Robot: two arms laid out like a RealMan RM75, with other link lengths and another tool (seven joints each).
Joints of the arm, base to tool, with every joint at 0 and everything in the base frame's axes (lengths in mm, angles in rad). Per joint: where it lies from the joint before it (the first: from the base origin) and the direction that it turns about. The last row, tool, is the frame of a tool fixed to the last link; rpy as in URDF.
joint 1: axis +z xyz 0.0 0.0 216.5
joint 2: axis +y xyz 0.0 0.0 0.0
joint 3: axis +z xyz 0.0 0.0 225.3
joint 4: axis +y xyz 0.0 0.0 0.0
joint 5: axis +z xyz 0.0 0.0 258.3
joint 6: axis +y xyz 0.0 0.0 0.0
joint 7: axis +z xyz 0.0 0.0 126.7
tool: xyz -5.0 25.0 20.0 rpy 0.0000 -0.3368 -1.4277
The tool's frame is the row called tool.
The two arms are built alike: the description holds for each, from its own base.
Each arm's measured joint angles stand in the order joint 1, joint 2, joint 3, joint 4, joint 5, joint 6, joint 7.
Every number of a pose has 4 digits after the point. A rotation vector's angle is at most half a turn.
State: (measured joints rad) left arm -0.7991 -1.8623 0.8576 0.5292 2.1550 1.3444 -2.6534; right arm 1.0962 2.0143 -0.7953 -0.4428 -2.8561 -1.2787 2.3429
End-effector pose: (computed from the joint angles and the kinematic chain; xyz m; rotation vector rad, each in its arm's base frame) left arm -0.2141 0.4355 0.0299 0.4094 2.7399 0.4204; right arm 0.1756 0.4394 -0.0533 2.9184 0.8376 0.1893
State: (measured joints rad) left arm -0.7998 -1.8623 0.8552 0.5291 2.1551 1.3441 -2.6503; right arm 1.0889 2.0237 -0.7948 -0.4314 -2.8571 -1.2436 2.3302
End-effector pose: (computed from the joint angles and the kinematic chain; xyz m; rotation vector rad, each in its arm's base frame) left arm -0.2139 0.4358 0.0302 0.4135 2.7384 0.4224; right arm 0.1801 0.4386 -0.0596 2.9230 0.8551 0.1961
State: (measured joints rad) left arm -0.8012 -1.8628 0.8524 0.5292 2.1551 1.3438 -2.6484; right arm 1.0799 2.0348 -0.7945 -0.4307 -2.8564 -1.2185 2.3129
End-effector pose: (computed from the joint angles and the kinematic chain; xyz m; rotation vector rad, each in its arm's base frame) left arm -0.2132 0.4362 0.0304 0.4168 2.7360 0.4247; right arm 0.1831 0.4374 -0.0646 2.9225 0.8797 0.1984
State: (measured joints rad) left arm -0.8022 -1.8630 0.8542 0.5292 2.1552 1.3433 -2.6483; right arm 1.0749 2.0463 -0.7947 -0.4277 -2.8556 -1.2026 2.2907
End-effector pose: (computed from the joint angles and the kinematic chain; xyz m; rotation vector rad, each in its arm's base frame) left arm -0.2128 0.4363 0.0301 0.4191 2.7370 0.4229; right arm 0.1846 0.4349 -0.0705 2.9090 0.9074 0.1944
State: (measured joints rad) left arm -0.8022 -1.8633 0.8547 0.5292 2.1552 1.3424 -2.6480; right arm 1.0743 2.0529 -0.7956 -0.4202 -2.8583 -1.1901 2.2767
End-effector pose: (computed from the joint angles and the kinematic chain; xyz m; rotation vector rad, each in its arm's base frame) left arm -0.2128 0.4364 0.0299 0.4197 2.7374 0.4231; right arm 0.1859 0.4330 -0.0748 2.8963 0.9249 0.1966
